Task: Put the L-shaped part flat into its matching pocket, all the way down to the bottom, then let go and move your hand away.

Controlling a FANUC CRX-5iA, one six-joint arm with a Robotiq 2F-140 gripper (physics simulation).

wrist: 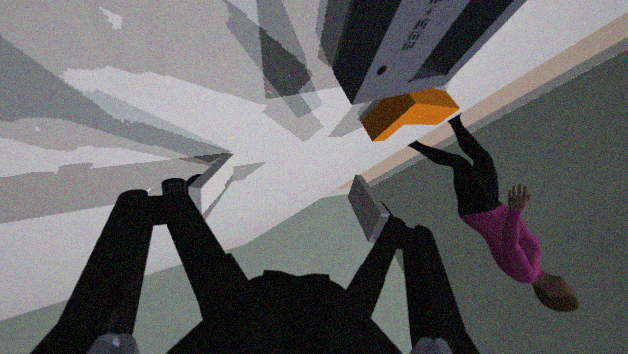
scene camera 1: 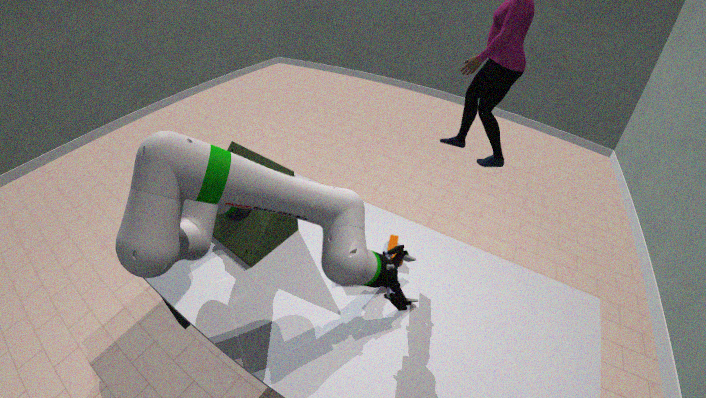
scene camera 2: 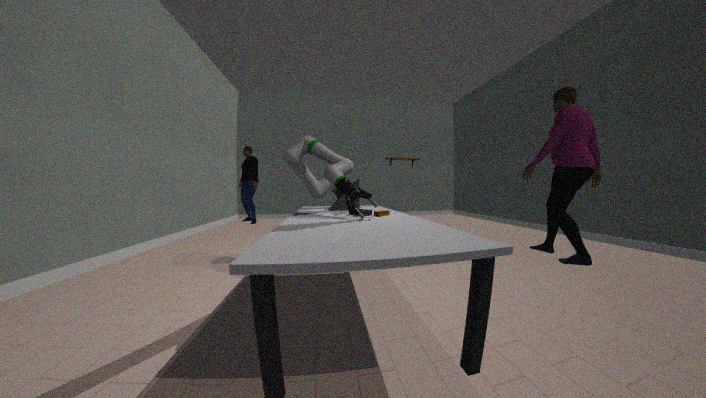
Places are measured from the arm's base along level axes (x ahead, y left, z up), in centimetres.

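Pixels of known places: gripper, fingertip midpoint: (wrist: 295,177) (scene camera 1: 413,280) (scene camera 2: 370,211); arm's base at its link origin: (scene camera 2: 343,193).
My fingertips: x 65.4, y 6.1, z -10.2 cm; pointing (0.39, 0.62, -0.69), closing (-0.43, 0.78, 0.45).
Ahead of a thing's pixels: the offset from my fingertips to its top centre. Level surfaces: height alone.
The orange part @(dx -10.6, dy +12.5, dz -1.0 cm) (scene camera 1: 393,241) (scene camera 2: 381,213) (wrist: 432,116) lies on the white table; its bent, L-like outline shows in the wrist view. Next to it is a dark grey block @(dx -18.0, dy -1.9, dz -0.4 cm) (scene camera 2: 367,212) (wrist: 395,75) with dark recesses and small markings, partly cut off in the wrist view and mostly hidden behind the gripper in scene camera 1. Whether a recess matches the part I cannot tell. My gripper (scene camera 1: 412,280) (scene camera 2: 369,211) (wrist: 295,177) is wide open and empty, tilted, with its fingertips low over the table, to one side of the part and block.
The arm stands on a dark green base (scene camera 1: 265,232) on the white table @(dz -4.0 cm) (scene camera 1: 500,310) (scene camera 2: 370,250). A person in magenta (scene camera 1: 511,42) (scene camera 2: 575,135) (wrist: 517,245) stands beyond the table's side. Another person in black (scene camera 2: 249,170) stands far back left. A shelf (scene camera 2: 403,159) hangs on the back wall.
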